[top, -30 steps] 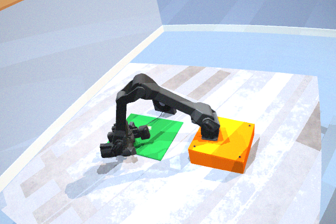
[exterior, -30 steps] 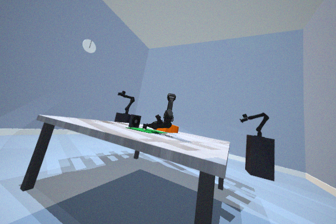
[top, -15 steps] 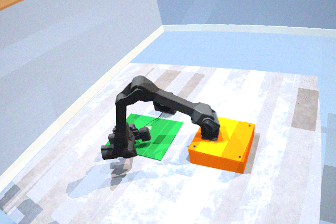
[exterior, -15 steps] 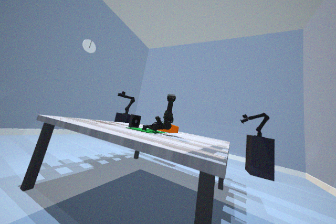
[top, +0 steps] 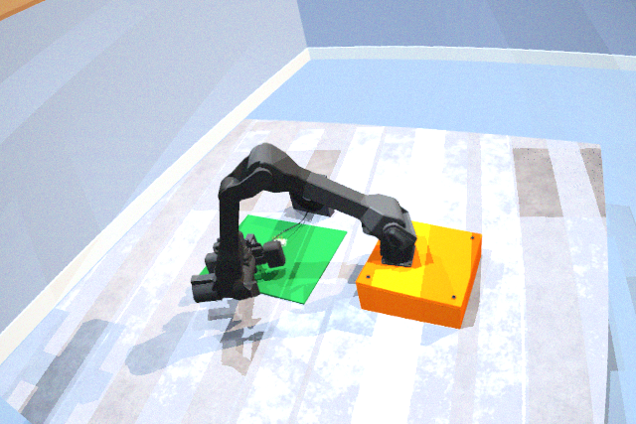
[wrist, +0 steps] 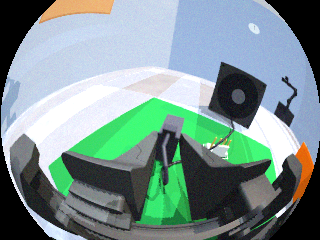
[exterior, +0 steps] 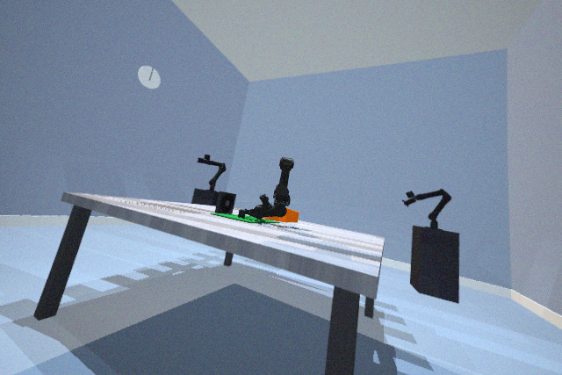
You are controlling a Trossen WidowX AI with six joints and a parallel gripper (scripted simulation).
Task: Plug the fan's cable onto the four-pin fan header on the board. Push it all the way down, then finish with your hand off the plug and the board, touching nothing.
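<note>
Now: the black plug 1 cm to the right of my gripper tip and 1 cm below it. The rest, counted from my gripper tip: green board: 6 cm behind, 5 cm below; dark square fan: 17 cm to the right, 11 cm behind, 2 cm above.
</note>
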